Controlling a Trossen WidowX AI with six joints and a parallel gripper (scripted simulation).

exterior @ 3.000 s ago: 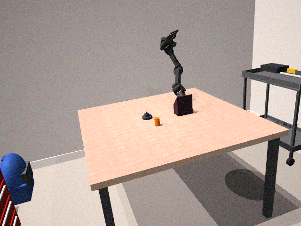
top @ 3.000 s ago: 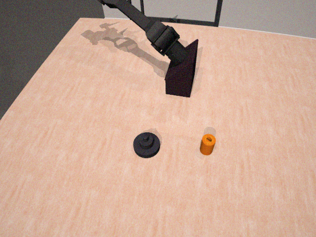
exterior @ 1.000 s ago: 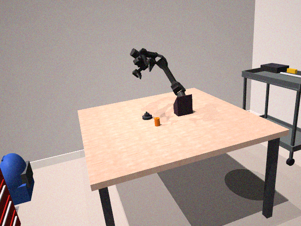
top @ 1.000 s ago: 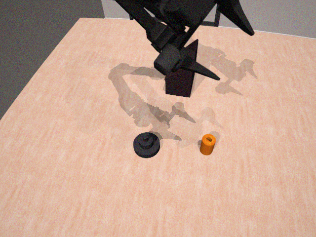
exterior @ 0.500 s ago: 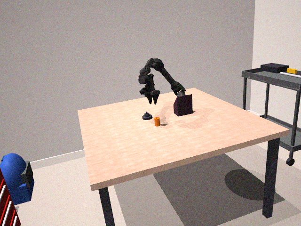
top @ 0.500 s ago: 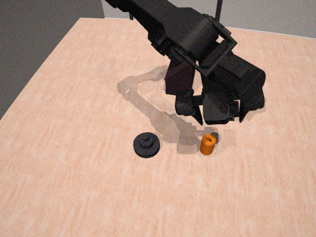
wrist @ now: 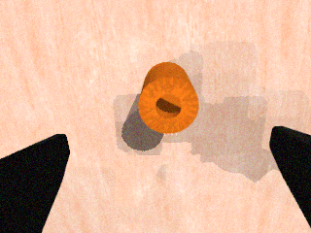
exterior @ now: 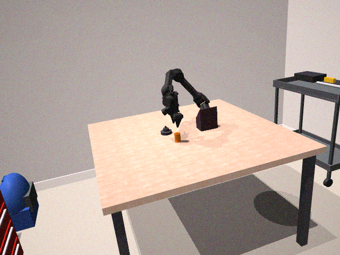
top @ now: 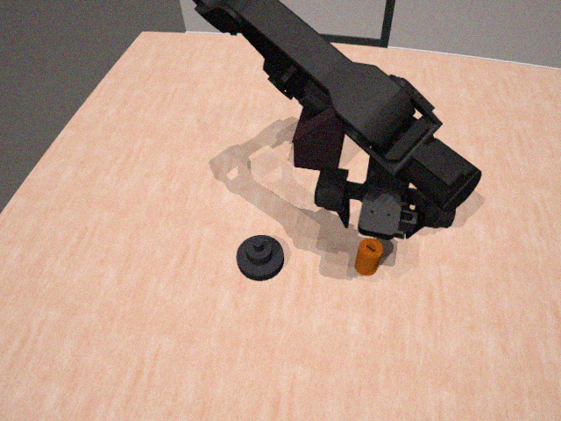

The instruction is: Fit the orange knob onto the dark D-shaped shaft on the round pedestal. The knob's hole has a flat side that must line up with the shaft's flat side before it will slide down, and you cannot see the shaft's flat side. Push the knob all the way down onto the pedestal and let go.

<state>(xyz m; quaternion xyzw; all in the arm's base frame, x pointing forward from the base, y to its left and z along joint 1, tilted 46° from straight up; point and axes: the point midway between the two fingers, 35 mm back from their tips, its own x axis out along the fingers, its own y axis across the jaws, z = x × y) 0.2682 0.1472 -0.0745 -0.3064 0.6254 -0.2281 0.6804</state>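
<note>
Right now the orange knob is 1 cm behind my gripper tip and 9 cm below it. Also, from my gripper tip: round pedestal (4 cm ahead, 18 cm to the right, 9 cm below).
</note>
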